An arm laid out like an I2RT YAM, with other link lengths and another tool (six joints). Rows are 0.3 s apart.
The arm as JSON. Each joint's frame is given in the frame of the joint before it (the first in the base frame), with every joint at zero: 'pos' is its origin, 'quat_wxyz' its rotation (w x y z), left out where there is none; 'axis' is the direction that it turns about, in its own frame. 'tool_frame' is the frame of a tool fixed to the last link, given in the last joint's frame.
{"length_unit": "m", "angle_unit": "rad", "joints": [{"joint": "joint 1", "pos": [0.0, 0.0, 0.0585], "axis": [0.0, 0.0, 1.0]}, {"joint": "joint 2", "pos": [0.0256, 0.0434, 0.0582], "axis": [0.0, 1.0, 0.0]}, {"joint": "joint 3", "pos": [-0.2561, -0.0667, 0.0], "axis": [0.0, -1.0, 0.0]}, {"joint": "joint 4", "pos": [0.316, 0.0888, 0.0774], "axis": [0.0, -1.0, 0.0]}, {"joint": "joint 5", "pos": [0.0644, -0.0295, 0.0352], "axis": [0.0, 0.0, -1.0]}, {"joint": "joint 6", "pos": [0.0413, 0.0, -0.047], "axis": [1.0, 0.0, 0.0]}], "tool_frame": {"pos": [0.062, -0.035, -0.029], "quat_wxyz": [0.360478, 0.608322, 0.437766, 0.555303]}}
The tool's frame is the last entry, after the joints.
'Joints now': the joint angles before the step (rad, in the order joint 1, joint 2, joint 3, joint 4, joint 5, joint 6). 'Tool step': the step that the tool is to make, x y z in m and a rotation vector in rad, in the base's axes. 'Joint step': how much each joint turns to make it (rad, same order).
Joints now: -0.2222 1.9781 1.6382 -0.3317 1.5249 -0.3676
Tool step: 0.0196 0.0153 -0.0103 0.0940 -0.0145 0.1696
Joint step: 0.0508 0.0000 0.0000 -0.0045 -0.1521 0.0004
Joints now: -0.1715 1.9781 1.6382 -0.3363 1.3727 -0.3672
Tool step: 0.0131 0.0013 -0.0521 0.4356 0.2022 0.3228
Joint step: -0.0004 0.0005 0.0001 -0.3271 -0.5081 0.0514
